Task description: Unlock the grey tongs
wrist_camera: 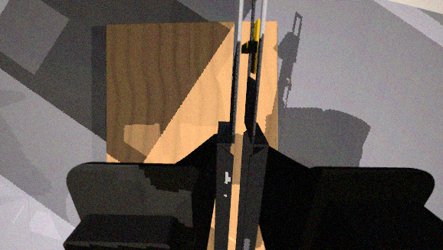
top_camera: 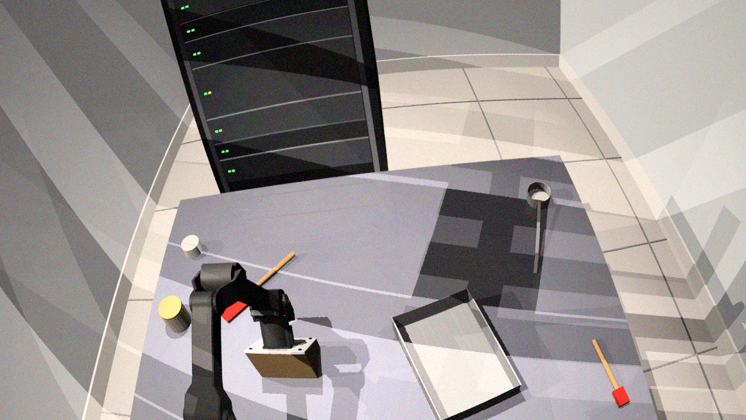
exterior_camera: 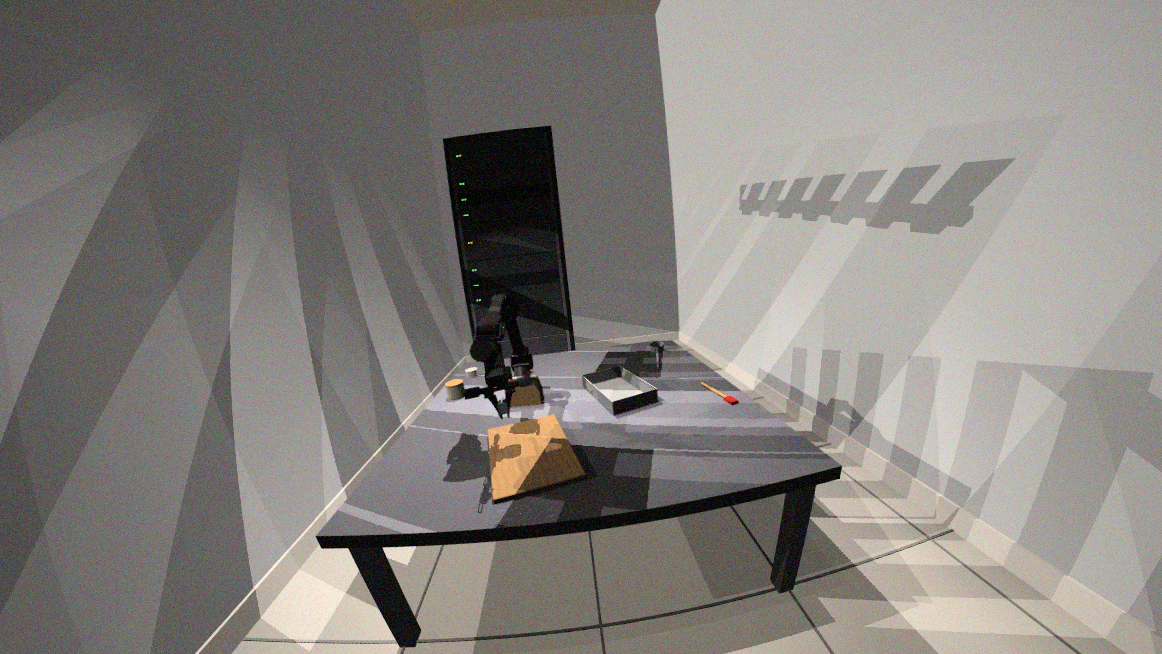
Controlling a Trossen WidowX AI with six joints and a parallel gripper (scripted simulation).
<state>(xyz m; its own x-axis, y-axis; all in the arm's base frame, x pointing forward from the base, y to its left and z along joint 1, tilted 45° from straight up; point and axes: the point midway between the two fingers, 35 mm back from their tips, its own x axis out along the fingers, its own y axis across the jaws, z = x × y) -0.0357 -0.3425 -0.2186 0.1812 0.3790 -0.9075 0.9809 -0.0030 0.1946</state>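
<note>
My gripper tip is now 5 cm short of the wooden board, 4 cm to the right of it and 14 cm above it. Round my gripper tip: roasting tin: 40 cm ahead, 34 cm to the left, 12 cm below; tan-topped can: 30 cm behind, 57 cm to the left, 11 cm below; white cylinder: 28 cm behind, 83 cm to the left, 13 cm below.
</note>
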